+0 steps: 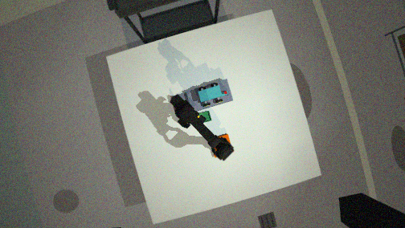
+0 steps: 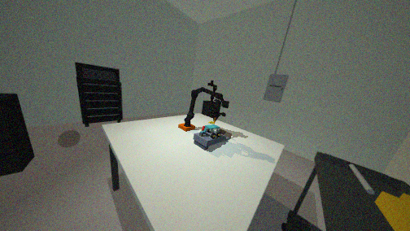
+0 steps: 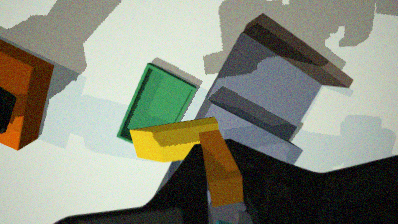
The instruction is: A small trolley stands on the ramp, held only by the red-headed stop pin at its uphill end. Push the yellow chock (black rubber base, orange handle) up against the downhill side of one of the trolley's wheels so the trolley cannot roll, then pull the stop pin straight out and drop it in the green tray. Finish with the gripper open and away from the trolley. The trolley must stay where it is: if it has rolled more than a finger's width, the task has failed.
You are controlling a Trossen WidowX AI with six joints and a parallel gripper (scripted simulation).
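My gripper tip is 2 cm to the left of the yellow chock, 1 cm past it and 1 cm above it. The rest, counted from my gripper tip: green tray: 16 cm below, 6 cm to the right, 4 cm behind; then brown ramp lip: 12 cm to the left, 12 cm below, 7 cm ahead; then teal trolley: 13 cm to the right, 11 cm ahead, 4 cm below.
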